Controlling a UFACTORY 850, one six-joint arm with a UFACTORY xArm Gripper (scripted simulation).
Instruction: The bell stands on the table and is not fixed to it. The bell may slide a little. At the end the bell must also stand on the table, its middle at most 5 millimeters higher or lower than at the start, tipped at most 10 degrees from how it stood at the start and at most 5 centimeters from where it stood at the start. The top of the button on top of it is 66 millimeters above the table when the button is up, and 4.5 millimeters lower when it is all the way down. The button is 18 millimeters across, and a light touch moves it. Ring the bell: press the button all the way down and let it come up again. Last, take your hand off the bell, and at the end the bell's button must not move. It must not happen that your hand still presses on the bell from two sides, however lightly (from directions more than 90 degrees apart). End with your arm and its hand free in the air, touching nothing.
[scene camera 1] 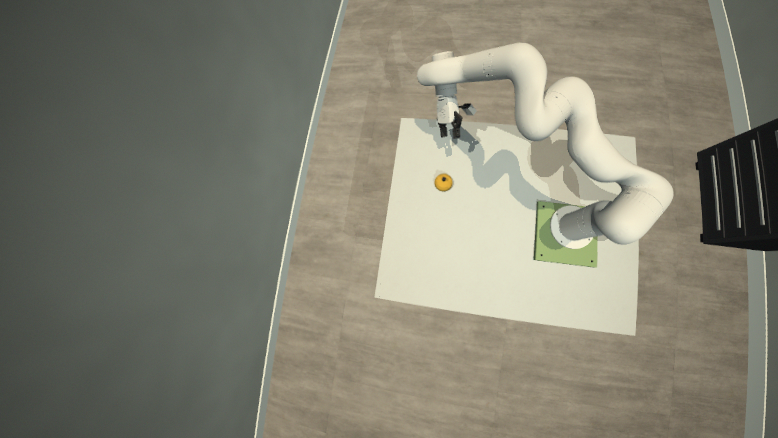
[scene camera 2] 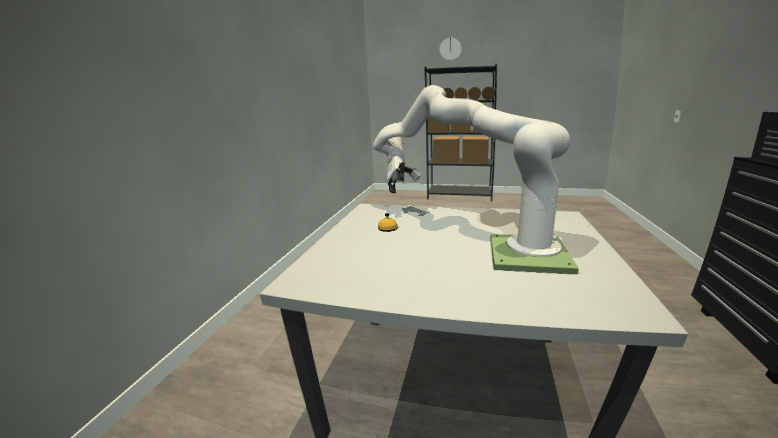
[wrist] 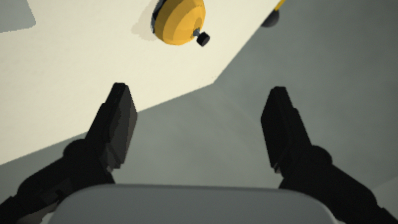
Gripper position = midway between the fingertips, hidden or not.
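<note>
Gripper [scene camera 1: 450,137], also in the wrist view [wrist: 199,101].
</note>
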